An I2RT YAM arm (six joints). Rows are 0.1 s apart.
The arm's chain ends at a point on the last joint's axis. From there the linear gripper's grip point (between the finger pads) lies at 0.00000 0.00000 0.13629 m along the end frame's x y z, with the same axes.
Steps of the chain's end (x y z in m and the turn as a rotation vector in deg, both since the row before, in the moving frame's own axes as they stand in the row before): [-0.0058, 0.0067, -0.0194, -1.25, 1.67, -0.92]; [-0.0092, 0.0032, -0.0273, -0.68, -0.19, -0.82]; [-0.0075, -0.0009, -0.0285, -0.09, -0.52, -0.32]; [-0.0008, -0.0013, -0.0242, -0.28, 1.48, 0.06]
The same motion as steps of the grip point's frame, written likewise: [-0.0018, 0.0096, -0.0195, -1.25, 1.67, -0.92]; [-0.0096, 0.0048, -0.0273, -0.68, -0.19, -0.82]; [-0.0087, -0.0007, -0.0285, -0.09, -0.52, -0.32]; [0.0027, -0.0006, -0.0242, -0.28, 1.48, 0.06]
